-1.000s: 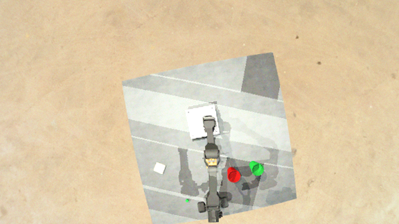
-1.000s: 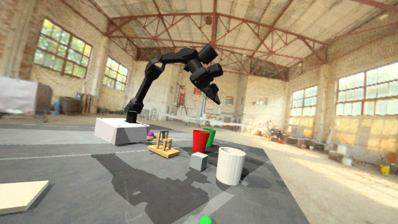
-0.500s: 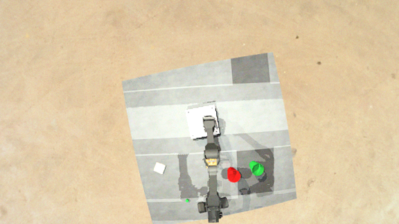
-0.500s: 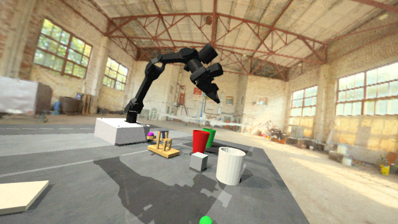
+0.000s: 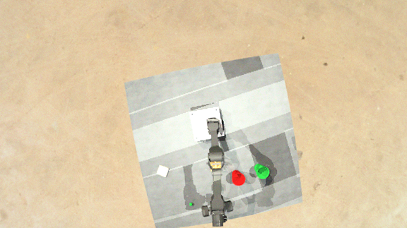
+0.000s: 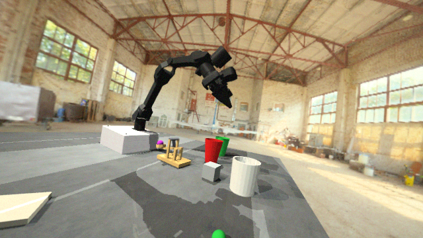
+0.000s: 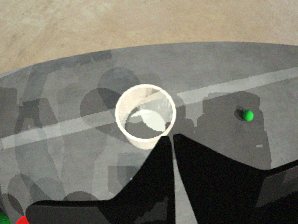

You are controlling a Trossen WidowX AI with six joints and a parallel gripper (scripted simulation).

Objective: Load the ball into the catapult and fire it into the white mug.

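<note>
The magenta ball lies 350 mm behind my gripper tip, 40 mm to the left of it and 210 mm below it. From my gripper tip the other things lie so: grey cube: 40 mm behind, 20 mm to the left, 240 mm below; white mug: 80 mm ahead, 10 mm to the left, 240 mm below; red cup: 130 mm behind, 180 mm to the left, 240 mm below.
</note>
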